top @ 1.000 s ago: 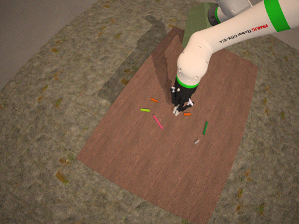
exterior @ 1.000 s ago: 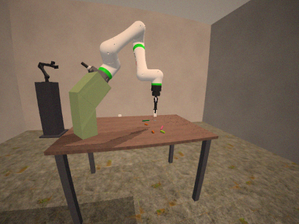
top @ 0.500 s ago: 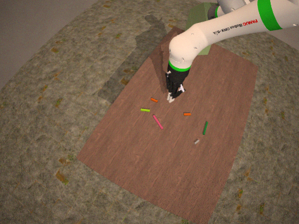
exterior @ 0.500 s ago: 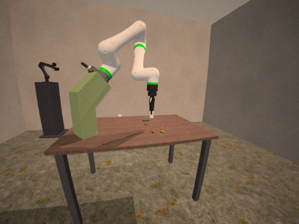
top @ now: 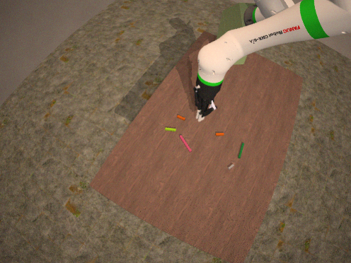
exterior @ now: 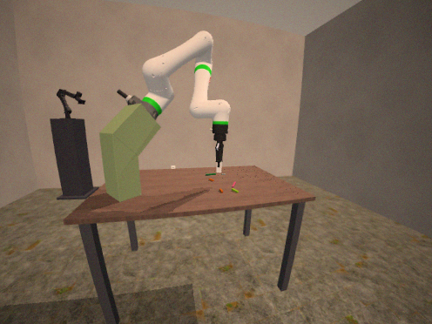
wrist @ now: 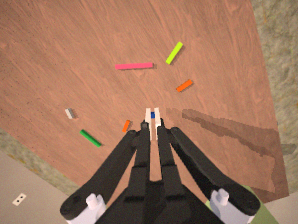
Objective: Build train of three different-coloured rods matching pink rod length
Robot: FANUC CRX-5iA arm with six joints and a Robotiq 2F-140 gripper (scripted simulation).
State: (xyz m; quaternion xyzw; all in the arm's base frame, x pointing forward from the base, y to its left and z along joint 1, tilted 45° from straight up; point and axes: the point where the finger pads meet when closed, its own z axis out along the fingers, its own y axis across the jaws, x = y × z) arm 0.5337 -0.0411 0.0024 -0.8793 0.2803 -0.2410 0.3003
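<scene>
Right now my hand is 90 mm short of the grey rod, 230 mm to the right of it and 120 mm above it. Also, from my hand: blue rod (30 mm below); lime rod (80 mm ahead, 100 mm to the right, 120 mm below); pink rod (100 mm ahead, 10 mm to the right, 120 mm below).
</scene>
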